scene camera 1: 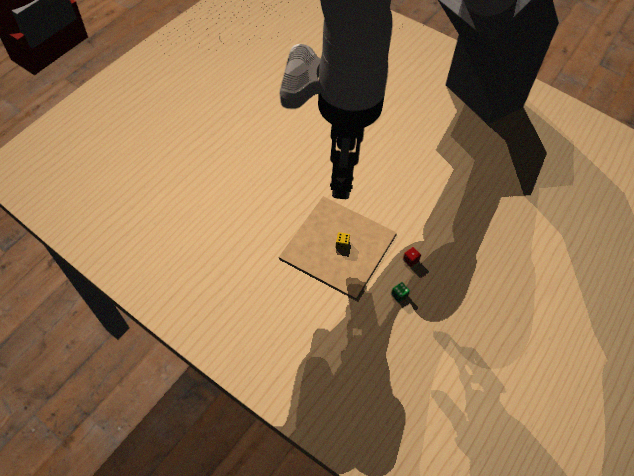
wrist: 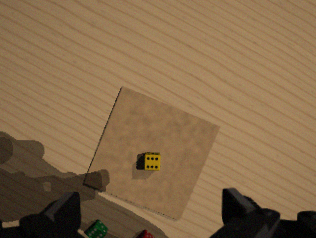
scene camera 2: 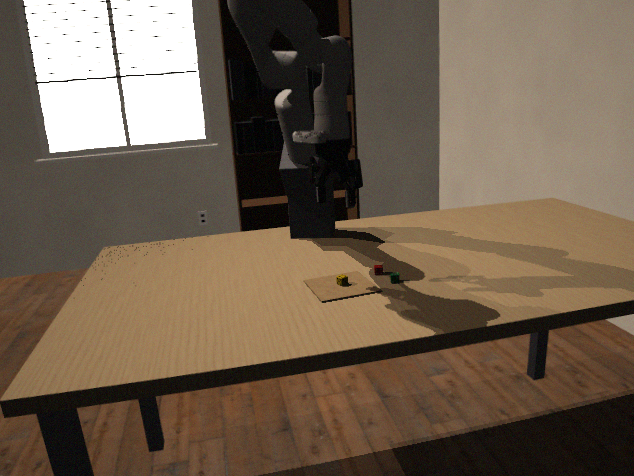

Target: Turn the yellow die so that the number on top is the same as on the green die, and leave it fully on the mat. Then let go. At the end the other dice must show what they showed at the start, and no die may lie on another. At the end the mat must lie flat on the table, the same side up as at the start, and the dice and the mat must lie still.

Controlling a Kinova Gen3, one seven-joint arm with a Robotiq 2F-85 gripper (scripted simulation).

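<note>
There is a brown mat here, at (scene camera 2: pixel 326 289) and again at (wrist: pixel 138 124). As for my gripper (scene camera 1: pixel 343 169), (scene camera 2: pixel 335 205), (wrist: pixel 151 206), I see it as well as the mat.
</note>
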